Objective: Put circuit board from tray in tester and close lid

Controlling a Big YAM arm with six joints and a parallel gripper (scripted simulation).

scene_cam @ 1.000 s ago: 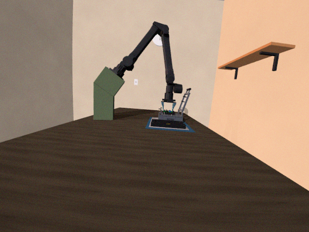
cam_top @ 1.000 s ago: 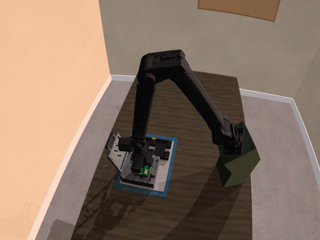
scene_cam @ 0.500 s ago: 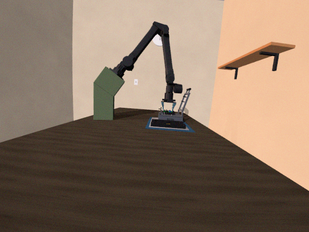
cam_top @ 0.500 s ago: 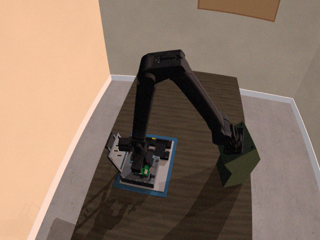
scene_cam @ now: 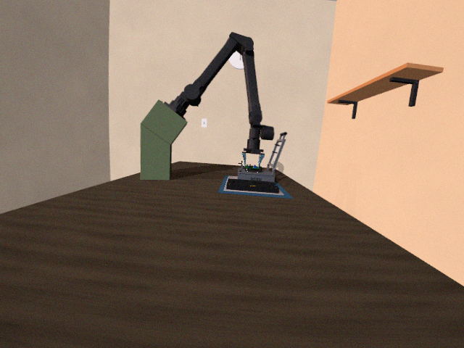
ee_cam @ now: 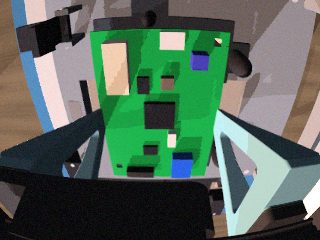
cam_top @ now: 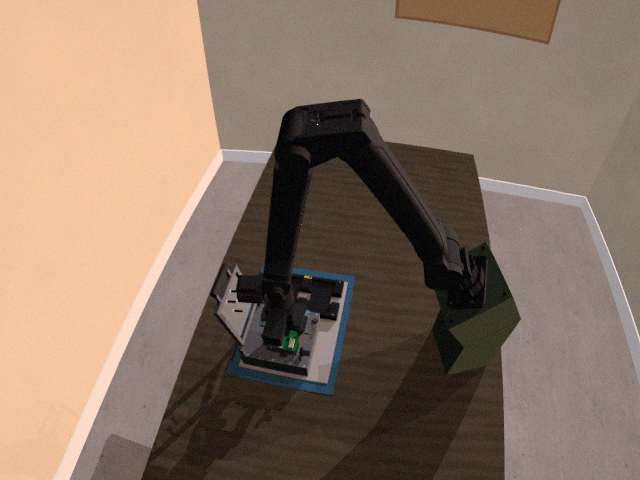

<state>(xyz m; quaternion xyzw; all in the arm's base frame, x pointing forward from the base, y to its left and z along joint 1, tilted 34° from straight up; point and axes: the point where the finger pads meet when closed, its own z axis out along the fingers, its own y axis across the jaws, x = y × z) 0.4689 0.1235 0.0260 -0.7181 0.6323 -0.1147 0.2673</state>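
Right now my hand is right at the green circuit board. From my hand the other things lie so: black latch hook: 7 cm behind, 5 cm to the left; tester lid: 12 cm ahead, 3 cm to the left, 10 cm above.
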